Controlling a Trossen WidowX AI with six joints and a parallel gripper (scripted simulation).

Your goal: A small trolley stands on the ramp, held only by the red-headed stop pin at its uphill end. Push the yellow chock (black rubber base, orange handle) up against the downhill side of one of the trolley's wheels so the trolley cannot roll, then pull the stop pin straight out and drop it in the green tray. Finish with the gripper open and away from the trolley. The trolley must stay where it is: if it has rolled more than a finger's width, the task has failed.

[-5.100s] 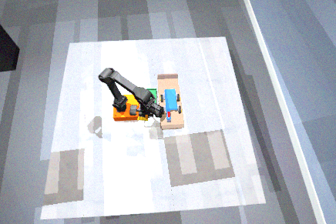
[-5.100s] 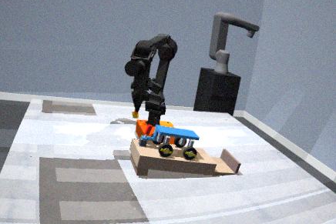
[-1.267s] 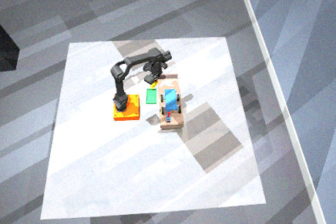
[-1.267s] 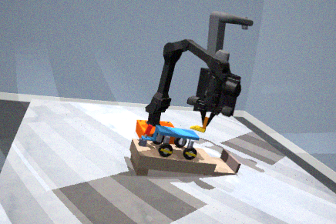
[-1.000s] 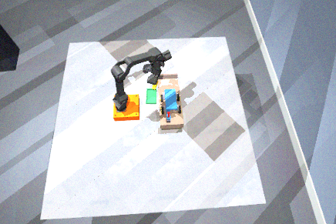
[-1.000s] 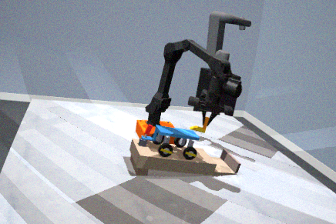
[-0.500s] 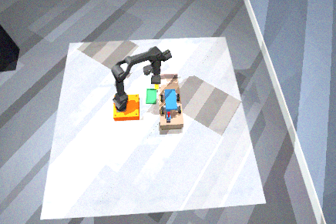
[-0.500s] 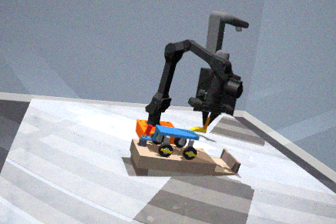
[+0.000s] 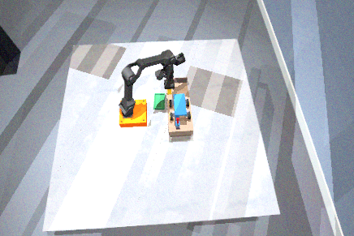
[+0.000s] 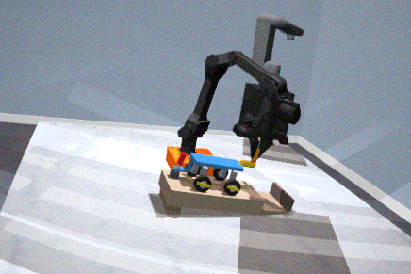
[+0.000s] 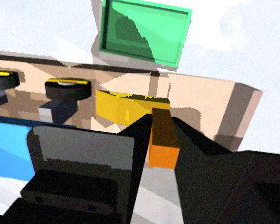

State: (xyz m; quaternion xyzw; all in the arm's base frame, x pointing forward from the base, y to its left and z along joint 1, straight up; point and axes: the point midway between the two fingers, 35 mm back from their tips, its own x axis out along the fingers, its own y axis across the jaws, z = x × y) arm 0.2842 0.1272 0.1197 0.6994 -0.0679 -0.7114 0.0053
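The red-headed stop pin is 20 mm ahead of my gripper tip, 260 mm to the right of it and 20 mm below it. From my gripper tip the other things lie so: blue trolley: 50 mm ahead, 160 mm to the right, 30 mm below; then yellow chock: 20 mm to the right; then raised wooden lip: 70 mm ahead, 100 mm to the left, 110 mm below.
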